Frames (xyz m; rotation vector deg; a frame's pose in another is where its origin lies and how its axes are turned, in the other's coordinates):
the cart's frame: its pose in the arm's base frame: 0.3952 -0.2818 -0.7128 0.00 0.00 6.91
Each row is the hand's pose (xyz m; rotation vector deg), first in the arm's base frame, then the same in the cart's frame.
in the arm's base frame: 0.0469 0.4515 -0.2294 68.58 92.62 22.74
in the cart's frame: -0.2575 0.7699 0.4834 73.75 87.98 18.33
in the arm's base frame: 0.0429 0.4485 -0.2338 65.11 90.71 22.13
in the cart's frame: -0.2619 0.7674 0.4790 70.20 86.30 17.55
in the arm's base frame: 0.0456 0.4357 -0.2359 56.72 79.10 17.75
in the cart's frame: -0.2607 0.7543 0.4769 61.21 75.33 12.58
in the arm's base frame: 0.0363 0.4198 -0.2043 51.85 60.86 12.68
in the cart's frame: -0.2719 0.7397 0.5085 55.32 57.52 6.93
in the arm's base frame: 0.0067 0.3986 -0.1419 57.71 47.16 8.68
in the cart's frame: -0.3038 0.7222 0.5709 60.38 43.55 2.77
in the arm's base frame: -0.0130 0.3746 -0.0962 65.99 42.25 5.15
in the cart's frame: -0.3263 0.7007 0.6166 68.39 38.18 -0.65
